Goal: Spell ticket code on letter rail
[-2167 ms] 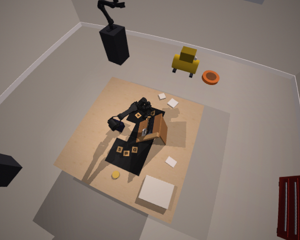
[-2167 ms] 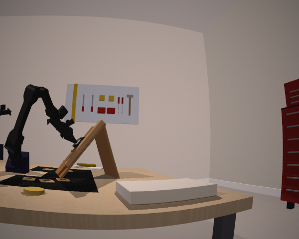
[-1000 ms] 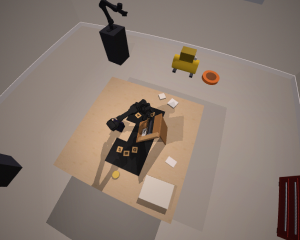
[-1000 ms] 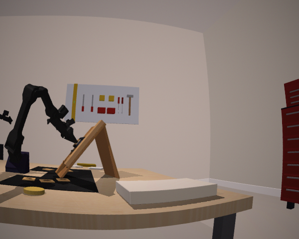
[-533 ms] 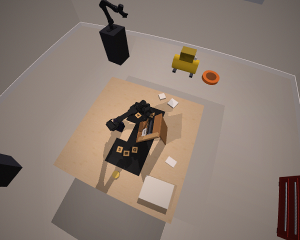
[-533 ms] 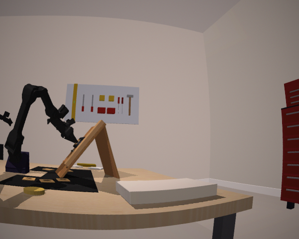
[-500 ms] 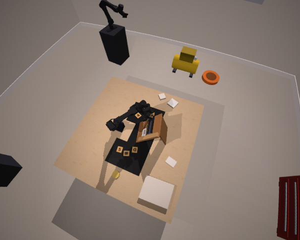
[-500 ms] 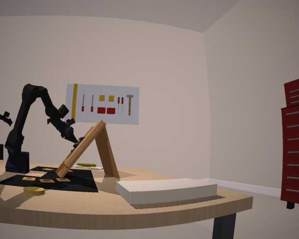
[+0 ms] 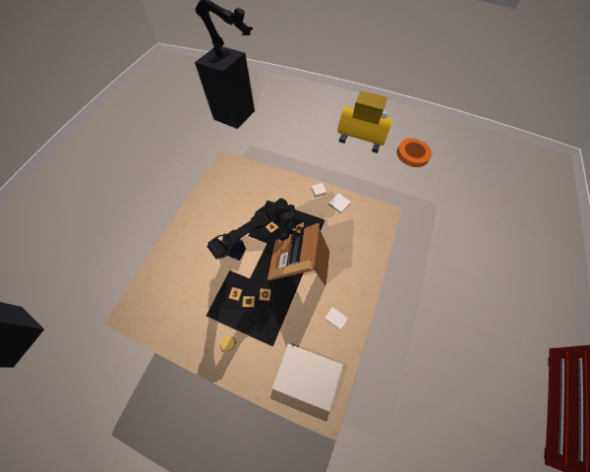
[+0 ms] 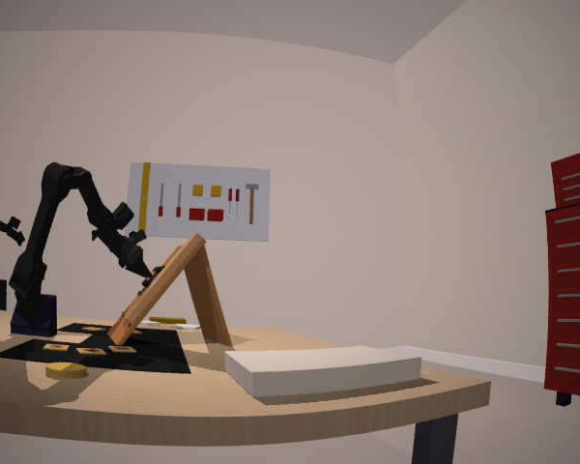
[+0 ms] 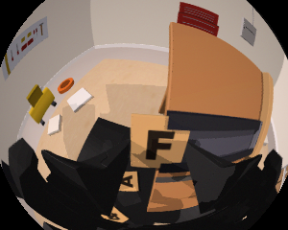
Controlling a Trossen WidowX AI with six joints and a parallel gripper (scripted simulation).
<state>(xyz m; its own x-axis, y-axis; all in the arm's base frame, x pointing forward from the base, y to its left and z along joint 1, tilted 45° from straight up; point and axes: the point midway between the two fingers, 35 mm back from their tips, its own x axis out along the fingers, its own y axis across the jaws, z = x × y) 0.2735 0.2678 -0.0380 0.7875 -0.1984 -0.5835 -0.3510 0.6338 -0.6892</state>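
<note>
My gripper tip is now 160 mm to the left of the white ticket and 80 mm above it. The rest, counted from my gripper tip: black mat (110 mm behind, 200 mm to the right, 180 mm below); white slab (370 mm ahead, 590 mm to the right, 160 mm below).
</note>
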